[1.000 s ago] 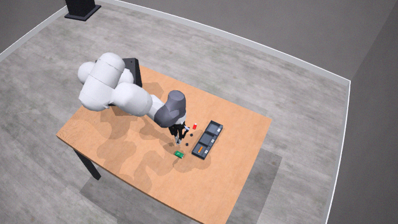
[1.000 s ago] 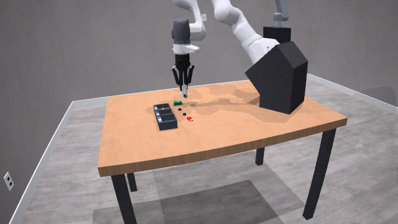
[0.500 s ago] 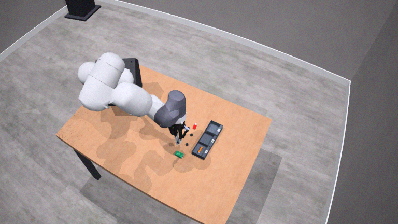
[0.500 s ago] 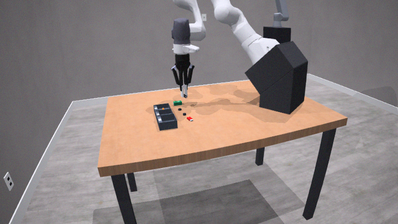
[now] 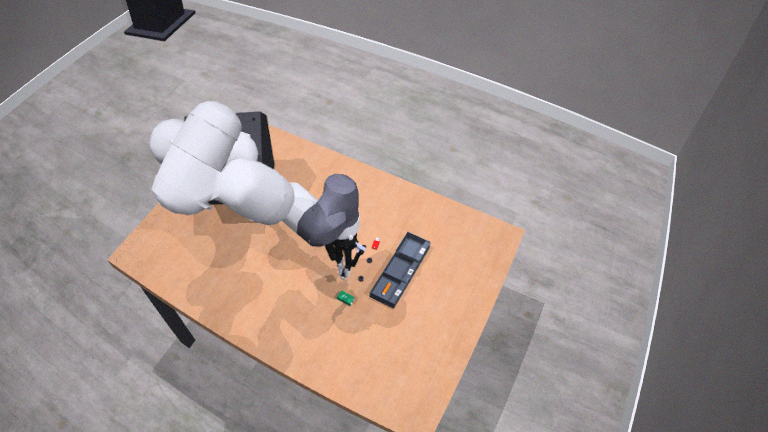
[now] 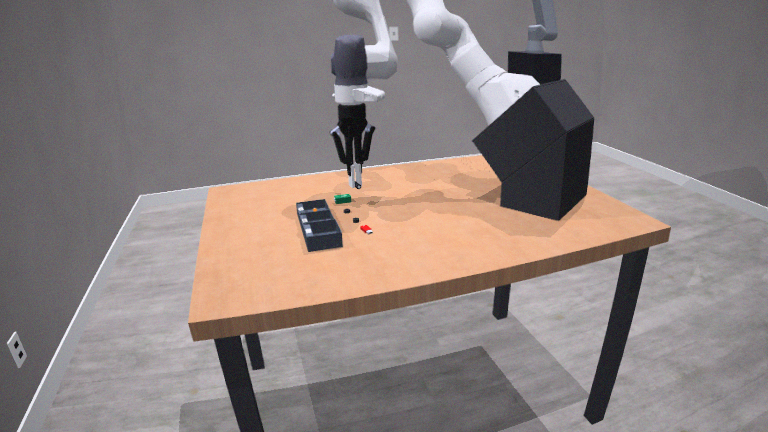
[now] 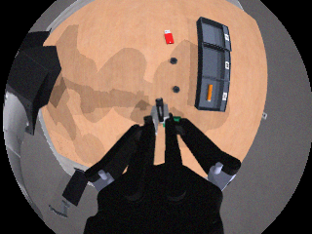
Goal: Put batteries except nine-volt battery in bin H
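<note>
The black cylindrical battery is 30 mm below my hand. From my hand the other things lie so: orange battery: 130 mm ahead, 80 mm below, 20 mm to the left; green flat board: 90 mm below, 50 mm to the right, 30 mm ahead.
</note>
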